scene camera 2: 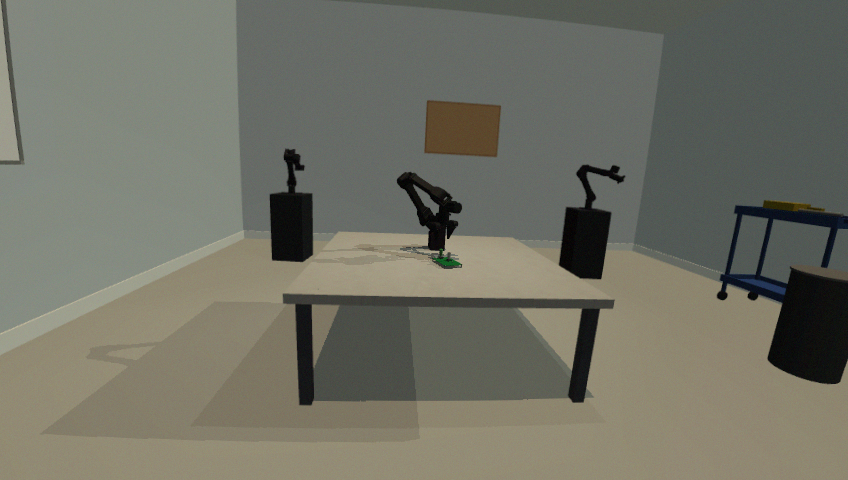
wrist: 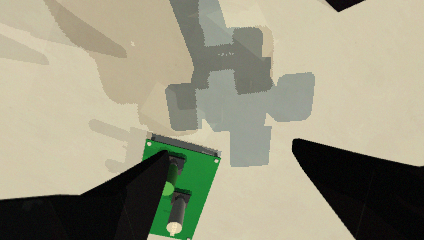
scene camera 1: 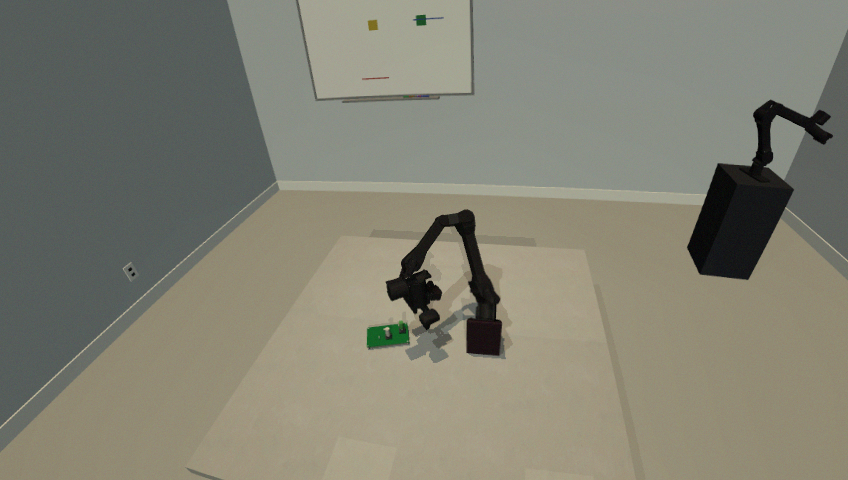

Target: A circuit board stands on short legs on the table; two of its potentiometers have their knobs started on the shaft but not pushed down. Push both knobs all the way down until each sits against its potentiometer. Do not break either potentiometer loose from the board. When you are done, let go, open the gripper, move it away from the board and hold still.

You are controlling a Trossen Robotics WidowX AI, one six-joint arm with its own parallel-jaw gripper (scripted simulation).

Labels:
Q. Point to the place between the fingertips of my gripper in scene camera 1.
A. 421, 321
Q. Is my gripper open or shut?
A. Open.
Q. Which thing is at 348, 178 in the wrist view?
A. My gripper.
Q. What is my gripper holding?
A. Nothing.

